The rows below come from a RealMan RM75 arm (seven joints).
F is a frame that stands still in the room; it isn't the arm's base.
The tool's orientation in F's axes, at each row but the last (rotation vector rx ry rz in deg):
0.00, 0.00, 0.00
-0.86, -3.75, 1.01
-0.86, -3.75, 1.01
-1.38, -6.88, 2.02
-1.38, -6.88, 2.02
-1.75, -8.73, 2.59
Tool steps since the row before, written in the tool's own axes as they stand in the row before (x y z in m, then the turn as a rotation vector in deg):
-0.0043, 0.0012, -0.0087, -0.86, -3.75, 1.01
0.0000, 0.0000, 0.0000, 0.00, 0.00, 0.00
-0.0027, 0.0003, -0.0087, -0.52, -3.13, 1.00
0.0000, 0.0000, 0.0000, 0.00, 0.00, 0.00
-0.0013, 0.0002, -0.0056, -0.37, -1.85, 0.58
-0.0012, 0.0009, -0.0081, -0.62, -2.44, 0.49
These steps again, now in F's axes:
-0.0043, 0.0012, -0.0087, -0.86, -3.75, 1.01
0.0000, 0.0000, 0.0000, 0.00, 0.00, 0.00
-0.0021, 0.0001, -0.0089, -0.53, -3.12, 1.01
0.0000, 0.0000, 0.0000, 0.00, 0.00, 0.00
-0.0006, 0.0000, -0.0057, -0.37, -1.85, 0.58
0.0000, 0.0006, -0.0082, -0.58, -2.45, 0.47

